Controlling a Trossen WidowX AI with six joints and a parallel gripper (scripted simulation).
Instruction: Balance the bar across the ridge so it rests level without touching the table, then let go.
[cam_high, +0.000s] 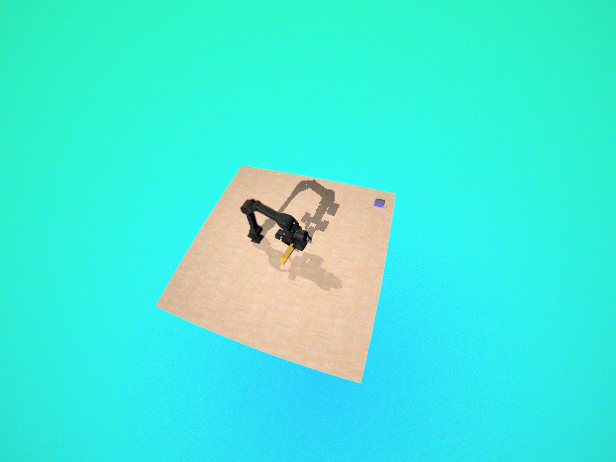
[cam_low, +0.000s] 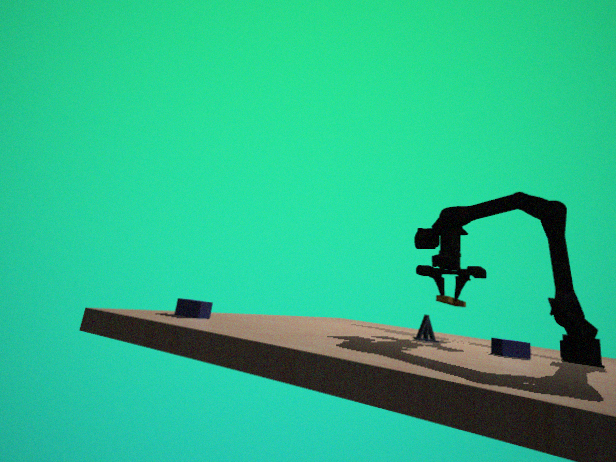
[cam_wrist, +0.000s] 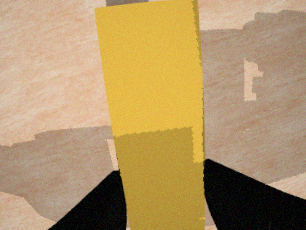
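Right now the yellow bar is 10 mm behind my gripper tip and 30 mm to the right of it.
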